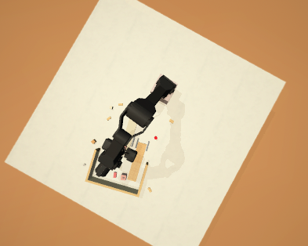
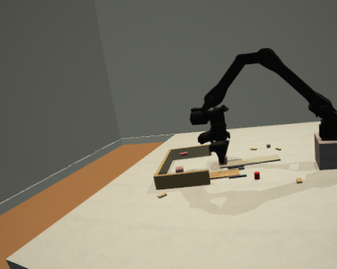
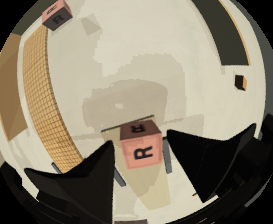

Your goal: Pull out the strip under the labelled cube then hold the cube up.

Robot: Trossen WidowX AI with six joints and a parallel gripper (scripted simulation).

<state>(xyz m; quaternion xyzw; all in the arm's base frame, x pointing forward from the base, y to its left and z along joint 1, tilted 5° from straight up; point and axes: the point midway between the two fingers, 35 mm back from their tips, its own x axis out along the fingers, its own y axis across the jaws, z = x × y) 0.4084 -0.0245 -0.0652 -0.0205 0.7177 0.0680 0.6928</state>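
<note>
The small red cylinder lies 15 cm behind my gripper tip and 14 cm to the left of it.
</note>
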